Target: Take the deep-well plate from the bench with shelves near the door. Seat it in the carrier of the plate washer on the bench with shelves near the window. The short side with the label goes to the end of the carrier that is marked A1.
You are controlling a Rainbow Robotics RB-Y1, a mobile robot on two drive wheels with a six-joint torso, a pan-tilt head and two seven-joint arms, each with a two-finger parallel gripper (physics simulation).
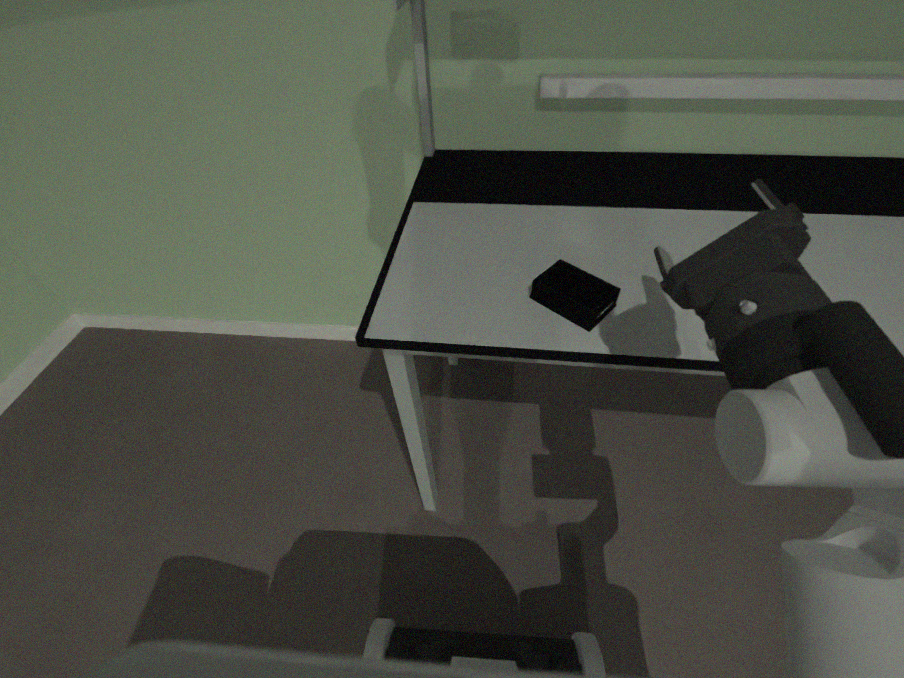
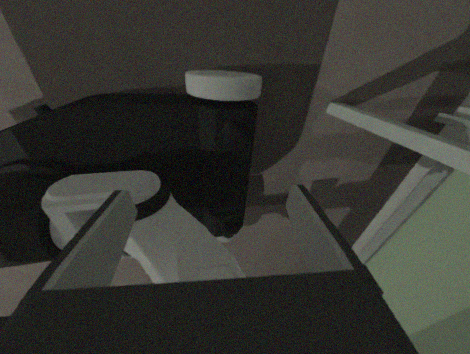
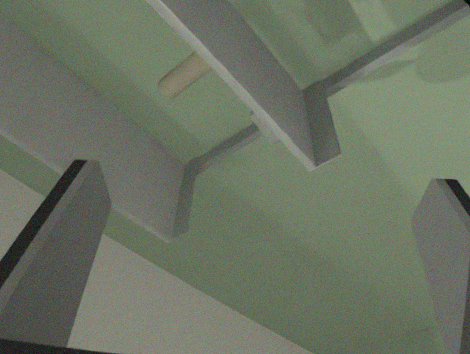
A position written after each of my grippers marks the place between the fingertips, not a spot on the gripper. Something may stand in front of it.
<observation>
In view: my left gripper (image 2: pixel 213 198), my right gripper (image 1: pixel 706 221) and a black deep-well plate (image 1: pixel 574 294).
My right gripper also shows in image 3 (image 3: pixel 263 191). Image 2 does not show the black deep-well plate: it is out of frame. Image 3 misses the black deep-well plate: it is out of frame.
</observation>
